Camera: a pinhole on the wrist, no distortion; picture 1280 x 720 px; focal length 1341.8 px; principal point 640.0 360.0 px. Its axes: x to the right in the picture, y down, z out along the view. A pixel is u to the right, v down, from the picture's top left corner.
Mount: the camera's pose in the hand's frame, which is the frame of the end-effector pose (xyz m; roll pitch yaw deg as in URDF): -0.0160 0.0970 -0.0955 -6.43 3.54 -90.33
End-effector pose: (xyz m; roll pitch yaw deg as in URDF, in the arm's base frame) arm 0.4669 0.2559 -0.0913 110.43 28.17 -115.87
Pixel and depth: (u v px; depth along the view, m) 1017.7 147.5 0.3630
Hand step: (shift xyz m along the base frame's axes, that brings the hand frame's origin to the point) -0.1774 0.1806 -0.0885
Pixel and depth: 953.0 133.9 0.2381
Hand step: -0.1115 0.0959 -0.0075
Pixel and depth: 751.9 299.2 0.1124
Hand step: -0.0499 -0.0041 0.0658
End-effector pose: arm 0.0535 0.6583 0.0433 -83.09 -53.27 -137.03
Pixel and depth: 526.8 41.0 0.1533
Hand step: 0.0110 -0.0896 -0.0832
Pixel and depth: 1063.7 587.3 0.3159
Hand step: 0.1333 -0.1513 0.0855
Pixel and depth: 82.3 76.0 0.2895
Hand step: 0.0735 -0.2436 -0.1385
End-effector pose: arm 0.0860 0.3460 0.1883 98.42 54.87 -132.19
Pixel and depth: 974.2 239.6 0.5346
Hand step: -0.2349 0.3619 -0.0718
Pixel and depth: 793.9 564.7 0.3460
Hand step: -0.2086 0.1303 -0.0609
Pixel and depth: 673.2 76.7 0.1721
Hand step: -0.0923 0.0324 0.0670
